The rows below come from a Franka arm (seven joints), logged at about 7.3 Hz.
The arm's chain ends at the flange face. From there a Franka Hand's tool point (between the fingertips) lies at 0.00 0.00 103.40 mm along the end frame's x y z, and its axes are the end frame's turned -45 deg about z.
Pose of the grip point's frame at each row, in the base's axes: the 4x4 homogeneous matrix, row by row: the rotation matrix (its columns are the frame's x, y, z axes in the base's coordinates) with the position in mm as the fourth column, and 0 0 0 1 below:
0.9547, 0.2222, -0.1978, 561.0; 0.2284, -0.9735, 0.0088, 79.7; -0.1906, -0.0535, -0.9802, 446.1; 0, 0, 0, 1
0.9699, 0.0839, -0.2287, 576.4; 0.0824, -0.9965, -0.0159, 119.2; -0.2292, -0.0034, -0.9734, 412.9; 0, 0, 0, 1
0.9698, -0.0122, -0.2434, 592.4; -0.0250, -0.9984, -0.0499, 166.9; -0.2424, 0.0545, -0.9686, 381.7; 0, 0, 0, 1
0.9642, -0.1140, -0.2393, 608.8; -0.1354, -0.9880, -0.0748, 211.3; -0.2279, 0.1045, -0.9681, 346.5; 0, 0, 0, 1
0.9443, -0.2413, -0.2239, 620.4; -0.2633, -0.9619, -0.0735, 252.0; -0.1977, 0.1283, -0.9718, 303.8; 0, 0, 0, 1
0.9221, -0.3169, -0.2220, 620.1; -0.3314, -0.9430, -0.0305, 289.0; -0.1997, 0.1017, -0.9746, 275.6; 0, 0, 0, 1
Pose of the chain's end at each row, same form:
0.8322, -0.5180, -0.1978, 581.5; -0.5269, -0.8499, 0.0088, 78.8; -0.1726, 0.0969, -0.9802, 547.5; 0, 0, 0, 1
0.7451, -0.6265, -0.2287, 600.0; -0.6464, -0.7629, -0.0159, 120.8; -0.1645, 0.1597, -0.9734, 513.5; 0, 0, 0, 1
0.6771, -0.6944, -0.2434, 617.6; -0.7237, -0.6883, -0.0499, 172.1; -0.1329, 0.2099, -0.9686, 481.9; 0, 0, 0, 1
0.6012, -0.7624, -0.2393, 633.5; -0.7944, -0.6029, -0.0748, 219.0; -0.0873, 0.2350, -0.9681, 446.6; 0, 0, 0, 1
0.4971, -0.8383, -0.2239, 643.6; -0.8663, -0.4940, -0.0735, 259.6; -0.0491, 0.2305, -0.9718, 404.3; 0, 0, 0, 1
0.4279, -0.8761, -0.2220, 643.1; -0.9011, -0.4325, -0.0305, 292.2; -0.0693, 0.2131, -0.9746, 376.4; 0, 0, 0, 1

